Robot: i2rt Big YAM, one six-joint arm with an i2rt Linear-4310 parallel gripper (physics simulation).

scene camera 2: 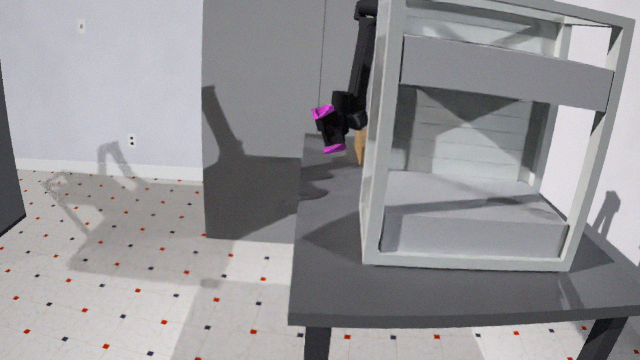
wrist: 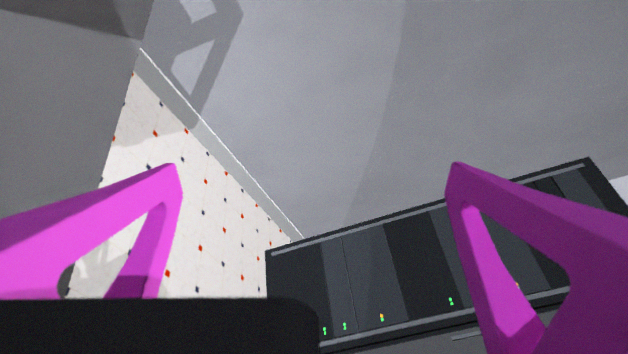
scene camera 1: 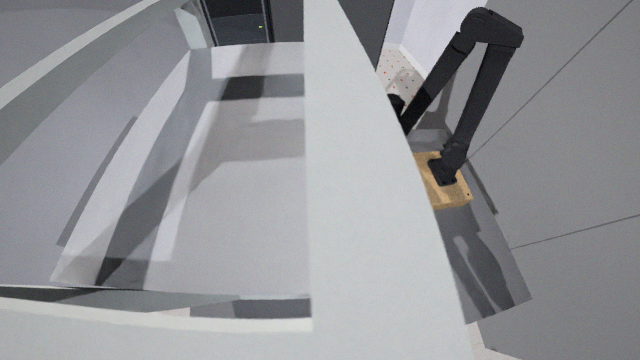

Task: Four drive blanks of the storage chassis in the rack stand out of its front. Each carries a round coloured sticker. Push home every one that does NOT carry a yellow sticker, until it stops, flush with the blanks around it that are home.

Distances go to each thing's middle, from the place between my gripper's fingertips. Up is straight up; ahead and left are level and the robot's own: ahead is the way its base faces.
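From the rack (scene camera 1: pixel 266 171), my hand is 12 cm below it, 25 cm short of it and 34 cm to the right of it.
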